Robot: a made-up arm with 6 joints.
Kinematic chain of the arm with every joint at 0, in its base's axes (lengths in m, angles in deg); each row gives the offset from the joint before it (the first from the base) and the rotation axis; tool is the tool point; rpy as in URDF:
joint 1: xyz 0 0 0.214 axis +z
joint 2: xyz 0 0 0 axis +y
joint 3: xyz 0.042 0 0.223 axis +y
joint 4: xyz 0.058 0 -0.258 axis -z
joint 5: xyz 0 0 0 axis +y
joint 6: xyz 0.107 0 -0.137 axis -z
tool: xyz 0 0 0 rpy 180 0 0
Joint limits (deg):
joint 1: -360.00..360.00
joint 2: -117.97..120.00
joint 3: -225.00..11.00
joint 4: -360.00..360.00
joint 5: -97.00..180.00
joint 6: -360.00..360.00
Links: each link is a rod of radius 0.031 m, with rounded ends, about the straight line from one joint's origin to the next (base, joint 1, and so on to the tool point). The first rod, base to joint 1, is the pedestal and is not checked.
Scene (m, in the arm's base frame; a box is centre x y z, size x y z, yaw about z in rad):
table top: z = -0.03
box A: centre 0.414 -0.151 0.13 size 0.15 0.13 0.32 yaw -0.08
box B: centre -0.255 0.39 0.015 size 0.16 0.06 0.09 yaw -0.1
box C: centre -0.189 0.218 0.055 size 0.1 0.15 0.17 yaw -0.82
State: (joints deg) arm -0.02 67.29 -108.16 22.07 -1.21 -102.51
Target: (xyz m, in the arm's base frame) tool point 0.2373 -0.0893 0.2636
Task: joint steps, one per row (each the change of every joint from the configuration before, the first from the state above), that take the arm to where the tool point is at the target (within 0.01 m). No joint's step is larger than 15 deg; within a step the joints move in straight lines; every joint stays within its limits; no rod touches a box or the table.
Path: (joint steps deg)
1: 10.31 -11.80 8.31 1.65 -14.18 -12.27
2: 10.31 -11.81 8.31 1.64 -14.18 -12.28
3: 10.30 -11.80 8.31 1.65 -14.18 -12.27
4: 10.31 -11.81 8.32 1.65 -14.18 -12.27
5: 10.31 -11.80 8.31 1.65 -14.18 -12.28
6: -7.13 1.85 5.15 14.10 -1.58 12.28
7: -7.14 1.86 5.15 14.10 -1.59 12.27
8: -7.13 1.85 5.15 14.10 -1.58 12.27
9: -7.13 1.85 5.14 14.10 -1.58 12.28
10: -7.13 1.86 5.15 14.10 -1.59 12.27

